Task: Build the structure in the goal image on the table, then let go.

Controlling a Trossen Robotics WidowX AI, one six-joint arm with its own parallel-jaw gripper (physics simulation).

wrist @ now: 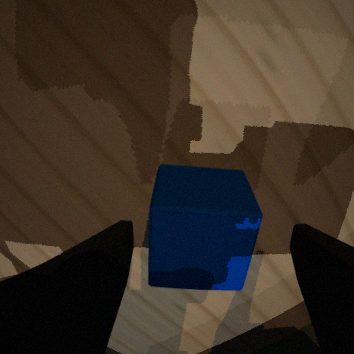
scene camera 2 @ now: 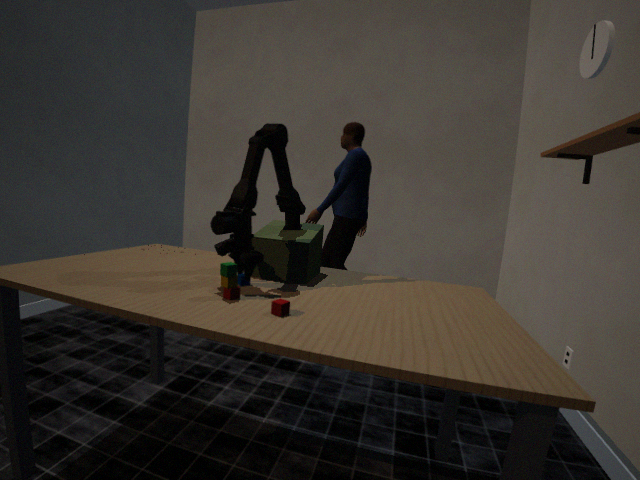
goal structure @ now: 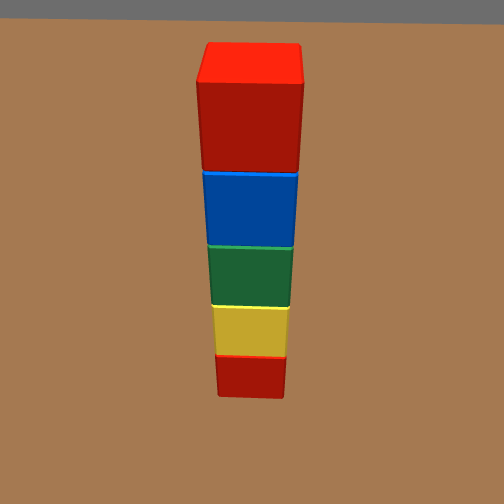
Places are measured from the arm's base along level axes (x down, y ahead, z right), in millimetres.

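Where they show: gripper, fingertip midpoint: (wrist: 214, 234) (scene camera 2: 243, 278); arm's base at its link origin: (scene camera 2: 292, 227).
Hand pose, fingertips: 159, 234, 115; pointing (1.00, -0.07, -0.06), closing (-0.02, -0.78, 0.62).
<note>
Each offset is from my fingertips to the centre of the thing, as dx, dy, dz. Level surfaces: height alone.
A blue cube {+3, +5, -2} (scene camera 2: 242, 280) (wrist: 202, 240) lies on the table, behind the stack in the scene view. My gripper (scene camera 2: 248, 270) (wrist: 214, 234) is open and points down, low over the blue cube. In the wrist view the cube shows between the two fingers, with a gap on each side. The stack has a green cube {-62, +156, -2} (scene camera 2: 228, 269) on top, a yellow cube {-29, +151, -3} (scene camera 2: 227, 281) in the middle and a red cube {+3, +151, -11} (scene camera 2: 231, 293) at the bottom. Another red cube {+3, +232, -164} (scene camera 2: 280, 307) lies apart, to the right of the stack.
A large green box (scene camera 2: 270, 254) stands at the arm's base, behind and right of the blue cube. The wooden table {dx +19} (scene camera 2: 413, 330) has its near edge in front of the cubes. A person (scene camera 2: 351, 183) in blue stands behind the table. Small dark specks lie at the far left.
</note>
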